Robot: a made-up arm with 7 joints. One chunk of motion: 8 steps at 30 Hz.
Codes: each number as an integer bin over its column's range. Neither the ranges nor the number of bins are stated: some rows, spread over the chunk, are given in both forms.
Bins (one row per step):
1: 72 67 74 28 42 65 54
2: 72 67 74 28 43 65 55
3: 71 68 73 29 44 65 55
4: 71 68 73 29 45 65 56
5: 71 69 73 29 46 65 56
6: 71 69 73 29 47 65 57
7: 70 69 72 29 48 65 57
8: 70 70 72 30 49 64 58
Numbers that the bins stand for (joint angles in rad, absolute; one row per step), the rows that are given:
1: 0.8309 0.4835 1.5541 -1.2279 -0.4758 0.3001 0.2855
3: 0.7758 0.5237 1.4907 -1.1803 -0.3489 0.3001 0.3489
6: 0.7758 0.5639 1.4907 -1.1803 -0.1586 0.3001 0.4758
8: 0.7206 0.6041 1.4273 -1.1327 -0.0317 0.2669 0.5392
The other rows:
2: 0.8309 0.4835 1.5541 -1.2279 -0.4123 0.3001 0.3489
4: 0.7758 0.5237 1.4907 -1.1803 -0.2855 0.3001 0.4123
5: 0.7758 0.5639 1.4907 -1.1803 -0.2220 0.3001 0.4123
7: 0.7206 0.5639 1.4273 -1.1803 -0.0952 0.3001 0.4758

